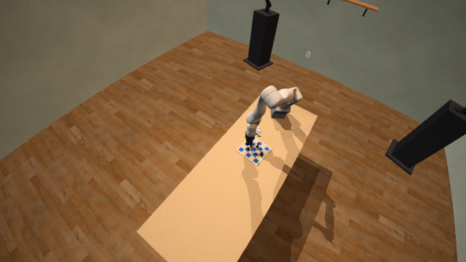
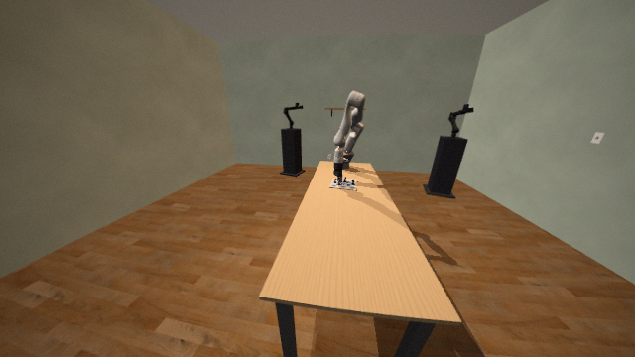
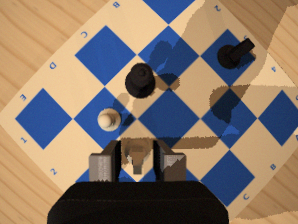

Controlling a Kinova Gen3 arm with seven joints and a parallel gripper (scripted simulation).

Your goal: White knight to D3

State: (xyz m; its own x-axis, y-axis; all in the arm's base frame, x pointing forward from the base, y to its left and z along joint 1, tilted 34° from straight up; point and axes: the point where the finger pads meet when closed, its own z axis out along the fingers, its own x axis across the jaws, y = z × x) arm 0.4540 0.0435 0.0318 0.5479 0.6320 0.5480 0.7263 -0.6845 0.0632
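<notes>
Now: hand 2 cm above the white knight. Also, from my hand: chessboard 1 cm behind, 4 cm to the left, 3 cm below; then round white piece 3 cm behind, 2 cm below; then black piece 4 cm behind, 4 cm to the left.
</notes>
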